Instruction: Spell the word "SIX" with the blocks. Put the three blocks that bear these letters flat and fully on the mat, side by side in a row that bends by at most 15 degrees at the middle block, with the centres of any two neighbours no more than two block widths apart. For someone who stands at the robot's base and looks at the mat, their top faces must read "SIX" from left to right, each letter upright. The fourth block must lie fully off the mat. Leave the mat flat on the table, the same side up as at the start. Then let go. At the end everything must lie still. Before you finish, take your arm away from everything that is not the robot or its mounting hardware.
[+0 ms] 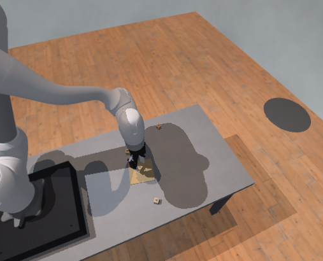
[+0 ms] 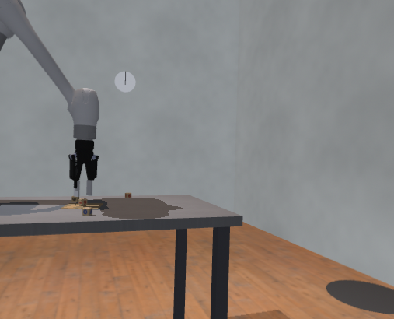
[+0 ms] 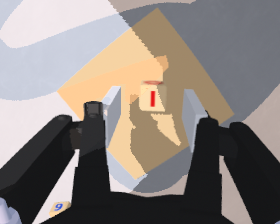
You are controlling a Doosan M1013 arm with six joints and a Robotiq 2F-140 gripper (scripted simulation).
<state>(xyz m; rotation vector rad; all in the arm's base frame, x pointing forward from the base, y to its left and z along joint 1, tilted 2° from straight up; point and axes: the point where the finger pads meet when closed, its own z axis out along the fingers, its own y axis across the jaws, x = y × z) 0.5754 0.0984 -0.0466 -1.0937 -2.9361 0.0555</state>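
Right now the tan mat is 7 cm below my hand and 1 cm to the right of it. The rest, counted from my hand: block (13 cm to the left, 6 cm below, 6 cm behind).
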